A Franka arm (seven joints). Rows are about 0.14 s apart.
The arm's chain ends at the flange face. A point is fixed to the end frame.
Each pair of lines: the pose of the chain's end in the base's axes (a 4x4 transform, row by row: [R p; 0 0 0 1], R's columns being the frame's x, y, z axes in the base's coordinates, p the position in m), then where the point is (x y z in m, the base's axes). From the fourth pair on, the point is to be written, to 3 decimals.
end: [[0.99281 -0.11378 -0.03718 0.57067], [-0.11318 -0.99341 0.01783 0.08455], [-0.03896 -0.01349 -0.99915 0.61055], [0 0 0 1]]
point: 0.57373 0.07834 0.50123
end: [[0.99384 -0.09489 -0.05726 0.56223], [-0.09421 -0.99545 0.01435 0.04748], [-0.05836 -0.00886 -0.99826 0.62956], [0 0 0 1]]
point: 0.56325 0.04102 0.52022
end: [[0.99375 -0.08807 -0.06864 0.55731], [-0.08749 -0.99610 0.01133 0.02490], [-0.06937 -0.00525 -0.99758 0.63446], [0 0 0 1]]
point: 0.55714 0.01816 0.52513
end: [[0.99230 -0.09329 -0.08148 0.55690], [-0.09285 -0.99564 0.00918 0.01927], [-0.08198 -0.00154 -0.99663 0.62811], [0 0 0 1]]
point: 0.555 0.012 0.519
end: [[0.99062 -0.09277 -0.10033 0.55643], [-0.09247 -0.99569 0.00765 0.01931], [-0.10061 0.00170 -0.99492 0.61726], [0 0 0 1]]
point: 0.553 0.012 0.508
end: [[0.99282 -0.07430 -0.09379 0.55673], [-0.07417 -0.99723 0.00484 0.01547], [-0.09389 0.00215 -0.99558 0.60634], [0 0 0 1]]
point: 0.554 0.008 0.497
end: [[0.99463 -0.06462 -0.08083 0.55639], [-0.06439 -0.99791 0.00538 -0.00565], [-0.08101 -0.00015 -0.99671 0.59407], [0 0 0 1]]
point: 0.555 -0.013 0.485
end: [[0.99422 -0.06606 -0.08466 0.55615], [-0.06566 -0.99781 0.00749 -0.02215], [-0.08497 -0.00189 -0.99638 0.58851], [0 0 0 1]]
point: 0.554 -0.029 0.479
